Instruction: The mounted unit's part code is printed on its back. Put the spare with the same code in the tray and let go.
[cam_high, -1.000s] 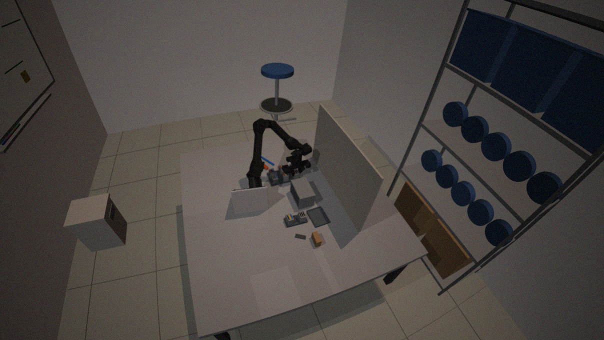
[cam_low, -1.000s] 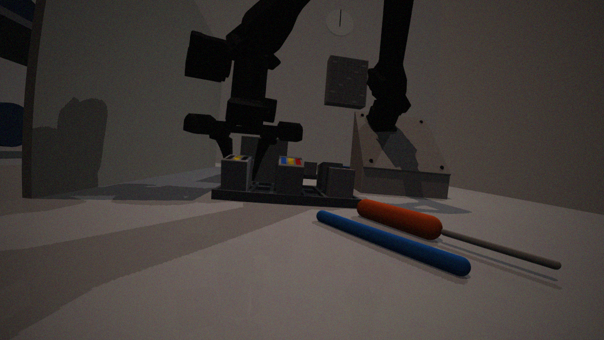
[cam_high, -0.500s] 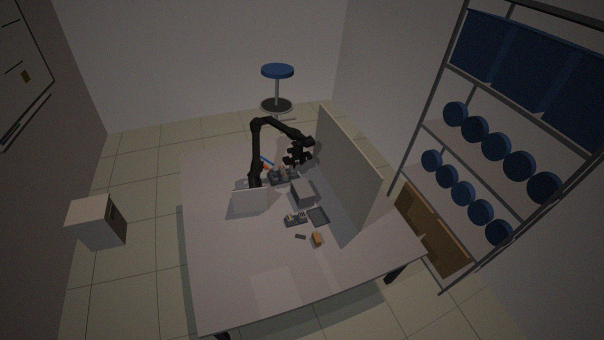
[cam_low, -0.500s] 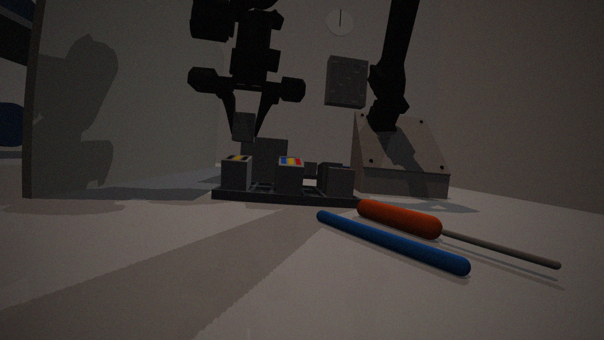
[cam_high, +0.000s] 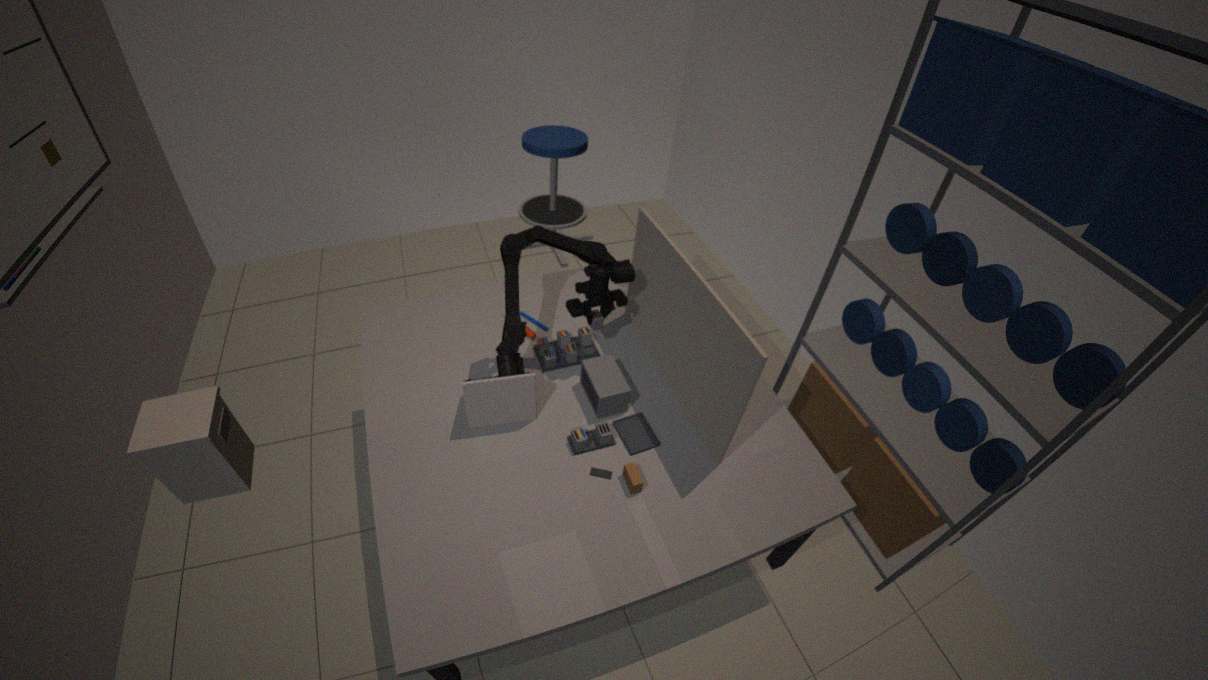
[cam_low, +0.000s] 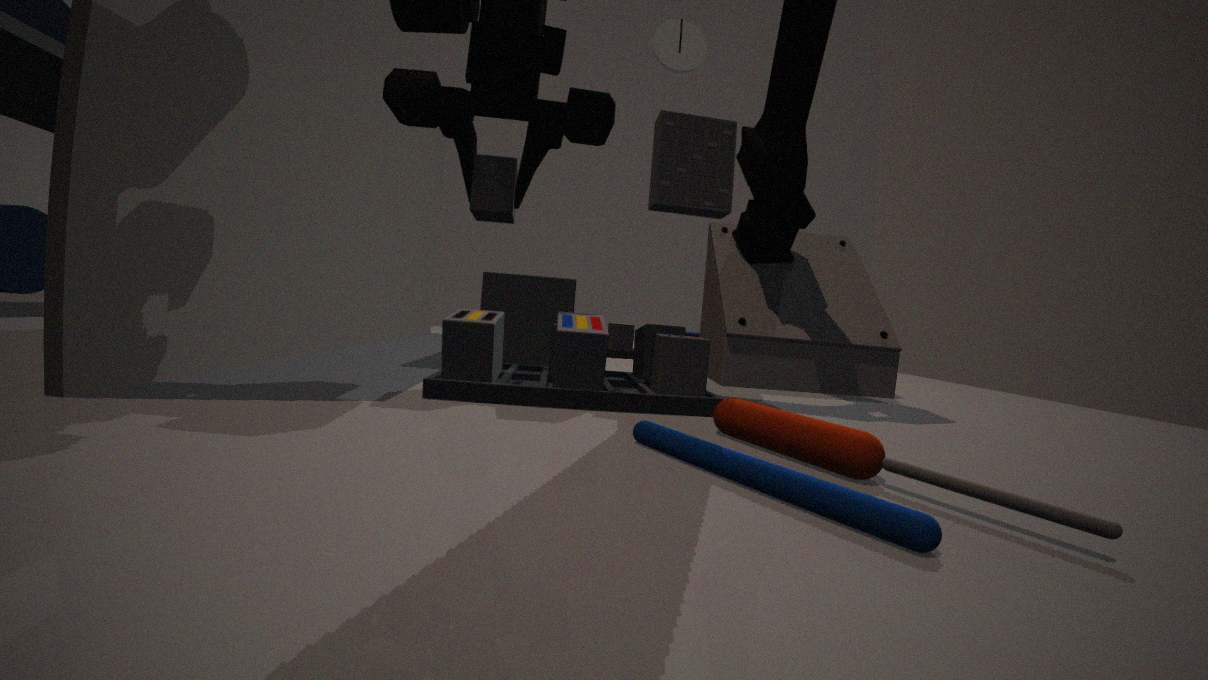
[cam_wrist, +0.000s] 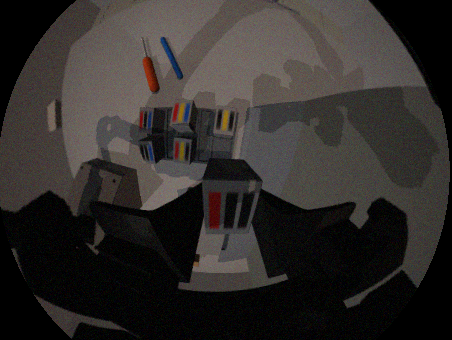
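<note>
Now: gripper tip 35 cm to the left of the tray and 14 cm above it. The rest, counted from my gripper tip: grey spare (2 cm above); mounted unit (3 cm behind, 17 cm to the right, 10 cm below); upright board (20 cm ahead, 18 cm to the right, 8 cm above).
</note>
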